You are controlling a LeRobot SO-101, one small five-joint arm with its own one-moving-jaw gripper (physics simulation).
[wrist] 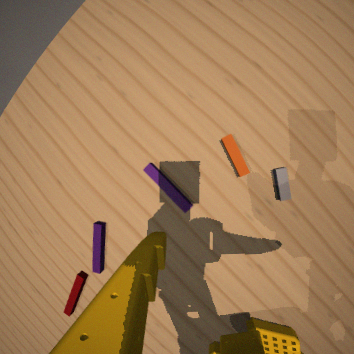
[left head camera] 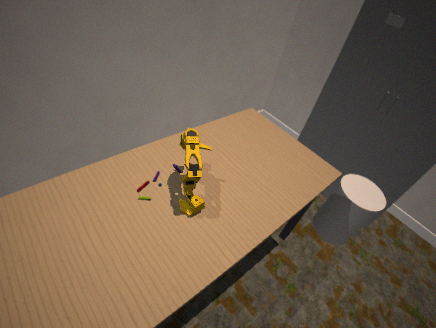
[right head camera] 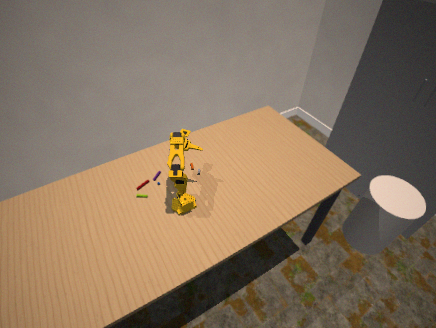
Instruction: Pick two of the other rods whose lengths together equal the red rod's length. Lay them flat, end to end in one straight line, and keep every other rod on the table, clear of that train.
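Places are measured from the arm's base along level axes (x ahead, y left, z up), in metres.
Pixels of known places: hand at its tool point: (wrist: pixel 164 245); arm's base at its link origin: (wrist: pixel 243 343) (left head camera: pixel 188 202) (right head camera: pixel 182 201).
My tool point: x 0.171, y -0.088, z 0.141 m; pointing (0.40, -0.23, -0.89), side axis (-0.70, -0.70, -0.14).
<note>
For each thing: its top centre in the pictures, then the offset to it from my tool point. Level surfaces: height alone.
- red rod at its top centre: (wrist: pixel 72 296) (left head camera: pixel 143 185) (right head camera: pixel 142 184) dx +0.008, dy +0.207, dz -0.131 m
- lime rod at its top centre: (left head camera: pixel 144 197) (right head camera: pixel 141 195) dx -0.053, dy +0.234, dz -0.131 m
- small blue piece at its top centre: (left head camera: pixel 160 183) (right head camera: pixel 158 182) dx -0.023, dy +0.140, dz -0.131 m
- orange rod at its top centre: (wrist: pixel 235 155) (right head camera: pixel 192 165) dx -0.001, dy -0.049, dz -0.131 m
- short grey rod at its top centre: (wrist: pixel 283 183) (right head camera: pixel 198 170) dx -0.051, dy -0.062, dz -0.131 m
- wooden table at its surface level: dz -0.140 m
The red rod (left head camera: pixel 143 186) (right head camera: pixel 143 184) (wrist: pixel 76 293) lies flat at the left. A purple rod (left head camera: pixel 156 176) (right head camera: pixel 157 175) (wrist: pixel 99 247) lies near it, apart. Another purple rod (left head camera: pixel 177 168) (wrist: pixel 168 187) lies slanted beside the arm, hidden in the right head view. A lime rod (left head camera: pixel 144 198) (right head camera: pixel 142 196) and a small blue piece (left head camera: pixel 160 185) (right head camera: pixel 159 183) lie nearer the base. An orange rod (right head camera: pixel 192 166) (wrist: pixel 235 155) and a short grey rod (right head camera: pixel 199 172) (wrist: pixel 281 184) lie apart at the right. My gripper (left head camera: pixel 202 148) (right head camera: pixel 194 147) is fully open and empty, above the table; one notched jaw shows in the wrist view.
The yellow arm's base (left head camera: pixel 192 205) (right head camera: pixel 184 204) stands on the wooden table (left head camera: pixel 90 235) (right head camera: pixel 90 240), right of the lime rod. The arm's shadow crosses the slanted purple rod. A grey wall rises behind the table; a round bin (left head camera: pixel 363 192) (right head camera: pixel 397 197) stands beyond its right end.
</note>
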